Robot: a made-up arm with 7 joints. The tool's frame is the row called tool.
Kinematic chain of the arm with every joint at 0, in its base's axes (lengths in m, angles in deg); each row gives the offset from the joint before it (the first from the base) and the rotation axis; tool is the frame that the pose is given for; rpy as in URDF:
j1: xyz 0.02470 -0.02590 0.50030 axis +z
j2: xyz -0.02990 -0.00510 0.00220 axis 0 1 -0.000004
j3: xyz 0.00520 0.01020 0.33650 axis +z
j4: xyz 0.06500 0.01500 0.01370 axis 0 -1 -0.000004
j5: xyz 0.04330 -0.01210 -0.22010 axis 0 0.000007 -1
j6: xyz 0.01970 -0.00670 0.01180 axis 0 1 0.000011
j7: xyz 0.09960 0.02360 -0.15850 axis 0 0.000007 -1
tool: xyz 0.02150 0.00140 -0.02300 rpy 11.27 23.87 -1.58
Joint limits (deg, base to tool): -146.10..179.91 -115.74..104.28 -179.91..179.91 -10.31..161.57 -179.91..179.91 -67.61..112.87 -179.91..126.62
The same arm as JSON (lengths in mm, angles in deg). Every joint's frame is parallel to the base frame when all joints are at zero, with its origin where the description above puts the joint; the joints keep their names.
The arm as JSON. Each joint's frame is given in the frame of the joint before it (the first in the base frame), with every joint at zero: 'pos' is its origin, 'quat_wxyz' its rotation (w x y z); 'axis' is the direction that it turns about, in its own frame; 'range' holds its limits. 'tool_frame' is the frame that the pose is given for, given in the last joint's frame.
{"length_unit": "mm", "angle_unit": "deg", "joints": [
  {"joint": "j1", "pos": [24.7, -25.9, 500.3], "quat_wxyz": [1.0, 0.0, 0.0, 0.0], "axis": [0.0, 0.0, 1.0], "range": [-146.1, 179.91]},
  {"joint": "j2", "pos": [-29.9, -5.1, 2.2], "quat_wxyz": [1.0, 0.0, 0.0, 0.0], "axis": [0.0, 1.0, 0.0], "range": [-115.74, 104.28]},
  {"joint": "j3", "pos": [5.2, 10.2, 336.5], "quat_wxyz": [1.0, 0.0, 0.0, 0.0], "axis": [0.0, 0.0, 1.0], "range": [-179.91, 179.91]},
  {"joint": "j4", "pos": [65.0, 15.0, 13.7], "quat_wxyz": [1.0, 0.0, 0.0, 0.0], "axis": [0.0, -1.0, 0.0], "range": [-10.31, 161.57]},
  {"joint": "j5", "pos": [43.3, -12.1, -220.1], "quat_wxyz": [1.0, 0.0, 0.0, 0.0], "axis": [0.0, 0.0, -1.0], "range": [-179.91, 179.91]},
  {"joint": "j6", "pos": [19.7, -6.7, 11.8], "quat_wxyz": [1.0, 0.0, 0.0, 0.0], "axis": [0.0, 1.0, 0.0], "range": [-67.61, 112.87]},
  {"joint": "j7", "pos": [99.6, 23.6, -158.5], "quat_wxyz": [1.0, 0.0, 0.0, 0.0], "axis": [0.0, 0.0, -1.0], "range": [-179.91, 126.62]}
], "tool_frame": {"pos": [21.5, 1.4, -23.0], "quat_wxyz": [0.973282, 0.098897, 0.204458, -0.033729]}}

